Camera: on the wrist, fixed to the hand. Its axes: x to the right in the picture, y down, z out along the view.
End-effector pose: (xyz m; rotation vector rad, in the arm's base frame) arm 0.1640 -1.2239 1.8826 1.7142 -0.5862 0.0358
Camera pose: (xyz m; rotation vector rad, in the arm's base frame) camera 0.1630 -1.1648 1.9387 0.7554 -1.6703 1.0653
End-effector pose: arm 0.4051 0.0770 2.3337 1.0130 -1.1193 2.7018
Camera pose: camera 0.3575 0.0883 2.2685 0.0905 1.2914 -1.4654
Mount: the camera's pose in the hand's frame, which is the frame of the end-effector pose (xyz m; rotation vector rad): -0.0032 0.0450 -0.0679 -0.1578 0.0487 1.5402
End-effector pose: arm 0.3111 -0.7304 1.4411 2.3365 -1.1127 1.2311
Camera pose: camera 0.2373 -0.7215 1.4746 -0.8436 2.5072 -1.1323
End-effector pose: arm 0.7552 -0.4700 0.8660 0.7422 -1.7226 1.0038
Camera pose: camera 0.7484 -0.3888 0.8628 -0.9410 -2.1808 1.7430
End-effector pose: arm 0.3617 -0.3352 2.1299 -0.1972 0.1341 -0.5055
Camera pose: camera 0.3680 -0.3055 2.0542 -0.1821 0.3239 1.0370
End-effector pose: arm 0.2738 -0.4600 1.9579 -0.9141 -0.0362 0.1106
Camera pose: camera 0.2723 -0.4866 1.8809 -0.9202 0.7273 1.5245
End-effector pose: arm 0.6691 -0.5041 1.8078 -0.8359 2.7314 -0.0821
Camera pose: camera 0.6280 -0.4669 1.8676 1.3211 2.6413 0.4162
